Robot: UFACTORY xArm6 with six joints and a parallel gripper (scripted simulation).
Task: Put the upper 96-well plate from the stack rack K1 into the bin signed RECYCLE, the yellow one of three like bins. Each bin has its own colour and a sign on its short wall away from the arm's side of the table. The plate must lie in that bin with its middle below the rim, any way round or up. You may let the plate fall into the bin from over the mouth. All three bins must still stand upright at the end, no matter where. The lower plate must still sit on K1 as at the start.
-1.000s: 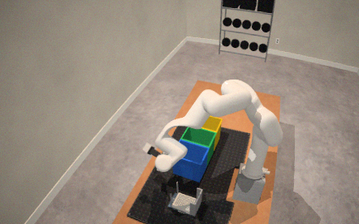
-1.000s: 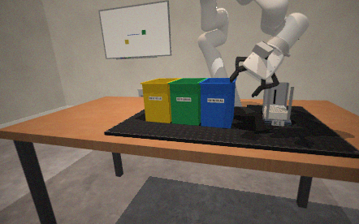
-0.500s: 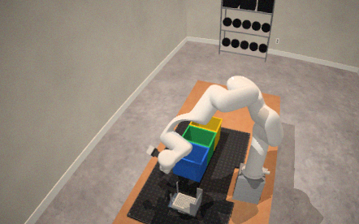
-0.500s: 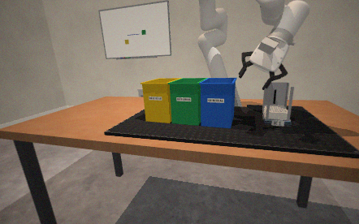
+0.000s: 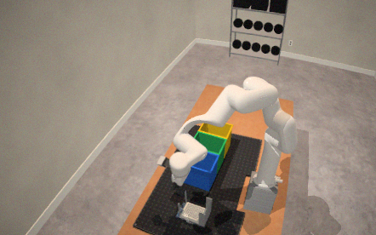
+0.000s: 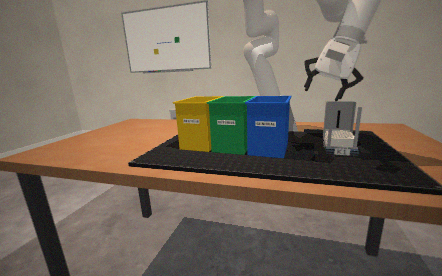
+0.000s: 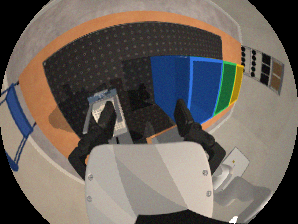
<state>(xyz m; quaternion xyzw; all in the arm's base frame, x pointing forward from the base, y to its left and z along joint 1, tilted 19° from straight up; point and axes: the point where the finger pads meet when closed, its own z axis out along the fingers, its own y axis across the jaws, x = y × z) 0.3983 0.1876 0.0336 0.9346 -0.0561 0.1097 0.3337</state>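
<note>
Right now the white 96-well plate is 100 mm behind my hand, 80 mm to the left of it and 160 mm below it. The rest, counted from my hand: yellow bin 60 mm behind, 420 mm to the right, 110 mm below; then blue bin 40 mm behind, 160 mm to the right, 110 mm below; then green bin 50 mm behind, 290 mm to the right, 110 mm below.
</note>
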